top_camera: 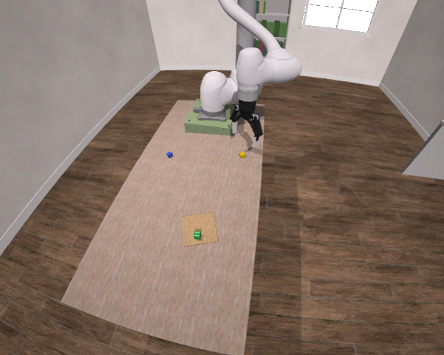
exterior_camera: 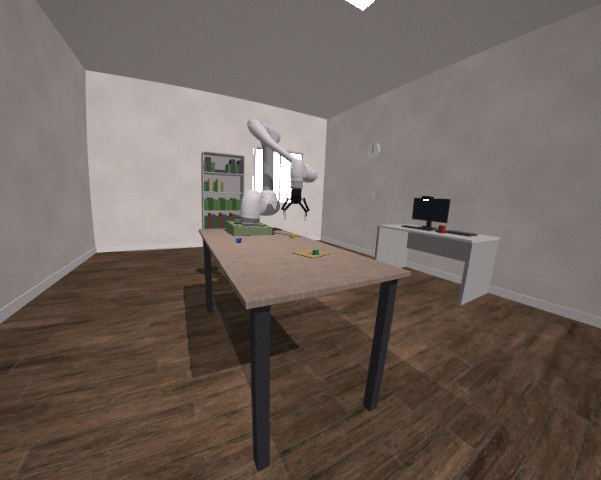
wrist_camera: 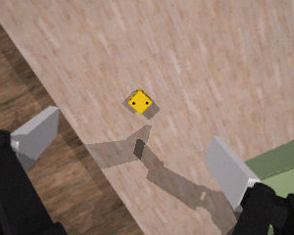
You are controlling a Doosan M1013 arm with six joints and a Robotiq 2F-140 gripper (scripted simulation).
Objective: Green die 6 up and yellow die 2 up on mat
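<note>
The yellow die is 1 cm to the right of my hand and 12 cm below it. From my hand the other things lie so: green die: 48 cm ahead, 18 cm to the right, 12 cm below; then tan mat: 45 cm ahead, 18 cm to the right, 14 cm below; then blue die: 1 cm ahead, 42 cm to the right, 12 cm below.
</note>
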